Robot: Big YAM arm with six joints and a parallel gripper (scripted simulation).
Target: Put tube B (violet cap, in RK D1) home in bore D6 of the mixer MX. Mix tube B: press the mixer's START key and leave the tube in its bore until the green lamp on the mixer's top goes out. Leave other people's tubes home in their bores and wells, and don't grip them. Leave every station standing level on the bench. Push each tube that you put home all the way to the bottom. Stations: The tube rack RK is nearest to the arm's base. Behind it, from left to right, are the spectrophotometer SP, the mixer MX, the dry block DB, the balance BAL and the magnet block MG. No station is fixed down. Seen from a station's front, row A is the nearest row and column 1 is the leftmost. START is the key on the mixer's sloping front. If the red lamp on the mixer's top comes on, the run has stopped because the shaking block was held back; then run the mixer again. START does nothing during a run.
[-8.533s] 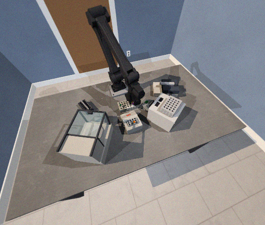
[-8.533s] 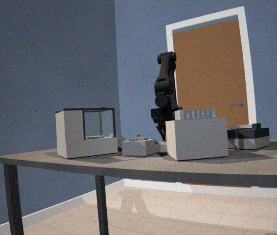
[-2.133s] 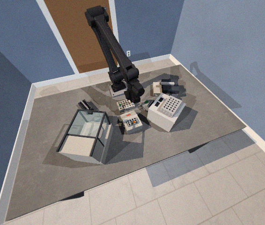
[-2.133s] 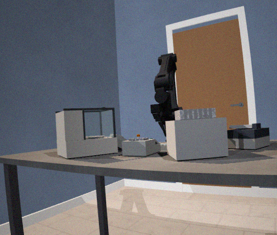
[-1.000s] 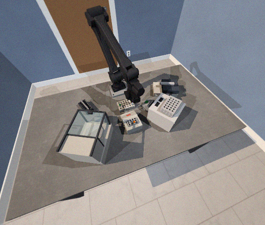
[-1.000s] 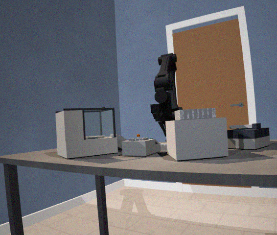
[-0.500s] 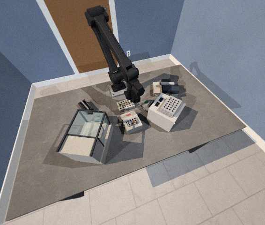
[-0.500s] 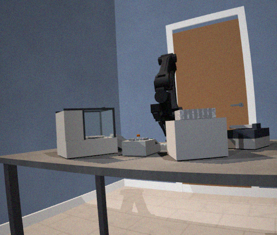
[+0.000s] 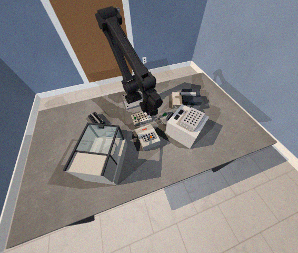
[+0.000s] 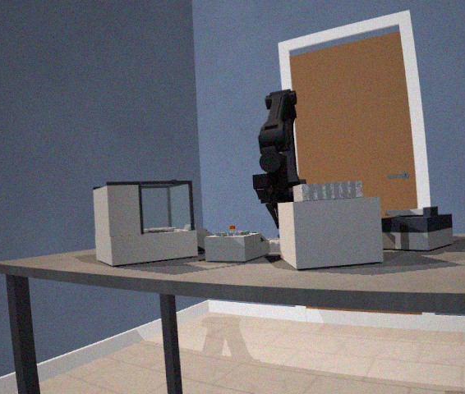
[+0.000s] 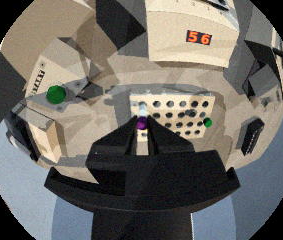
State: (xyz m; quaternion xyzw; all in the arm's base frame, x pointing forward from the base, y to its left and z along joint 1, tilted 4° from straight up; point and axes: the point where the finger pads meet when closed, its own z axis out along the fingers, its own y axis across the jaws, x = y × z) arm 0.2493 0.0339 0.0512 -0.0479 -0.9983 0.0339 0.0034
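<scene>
Right now the tube B is 2 cm below my hand. Also, from my hand: yellow-capped tube: 2 cm behind, 4 cm below; tube rack RK: 3 cm behind, 5 cm to the right, 6 cm below; green-capped tube: 2 cm behind, 9 cm to the right, 4 cm below.
</scene>
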